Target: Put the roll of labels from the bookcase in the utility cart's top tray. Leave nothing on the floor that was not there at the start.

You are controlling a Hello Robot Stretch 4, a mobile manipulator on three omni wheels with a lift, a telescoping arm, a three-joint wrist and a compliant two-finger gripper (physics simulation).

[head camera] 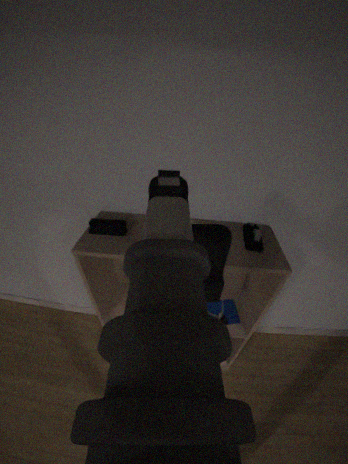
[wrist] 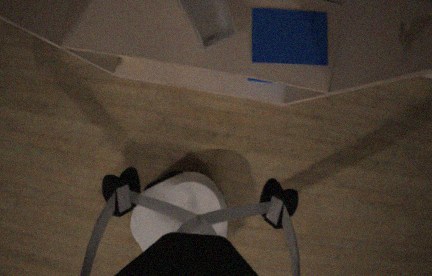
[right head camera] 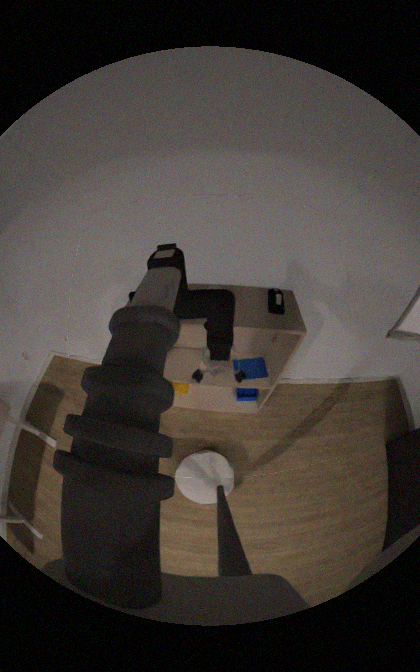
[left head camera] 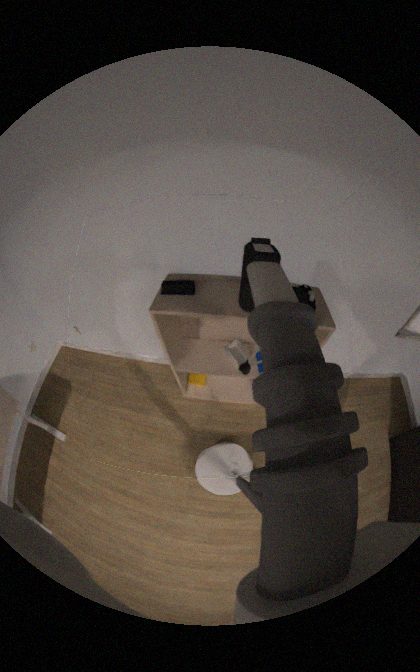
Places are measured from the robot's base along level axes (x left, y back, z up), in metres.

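Pixels of known places: gripper, fingertip midpoint: (wrist: pixel 201 189).
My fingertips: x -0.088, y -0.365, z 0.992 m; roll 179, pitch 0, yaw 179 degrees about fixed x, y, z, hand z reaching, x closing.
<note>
Behind a point stands the place of what it marks.
The pale bookcase (head camera: pixel 250 260) @(x -0.302, y -0.583, z 1.033 m) (left head camera: pixel 215 302) (right head camera: pixel 260 315) (wrist: pixel 150 35) stands against the wall. A roll of labels cannot be made out; my arm and wrist cover the middle of the bookcase top in the head views. My gripper (right head camera: pixel 219 375) (wrist: pixel 201 189) @(x -0.087, y -0.365, z 0.992 m) is open, with its fingertips wide apart and no object between them. It points down in front of the middle shelf. One fingertip shows in the left head view, beside a pale grey object (left head camera: pixel 236 351) (wrist: pixel 212 22) @(x -0.085, y -0.694, z 0.533 m) on that shelf. The utility cart cannot be identified in these views.
On the bookcase top are a black box (head camera: pixel 107 227) @(x 0.235, y -0.716, z 1.068 m) (left head camera: pixel 178 287) and a tape dispenser (head camera: pixel 252 237) @(x -0.323, y -0.663, z 1.076 m) (right head camera: pixel 276 301). Its shelves hold a blue flat item (right head camera: pixel 251 368) (wrist: pixel 290 36) @(x -0.298, y -0.676, z 0.529 m), a blue bin (right head camera: pixel 246 394) and a yellow item (left head camera: pixel 197 379). A white disc (left head camera: pixel 224 468) (right head camera: pixel 200 480) is low in front.
</note>
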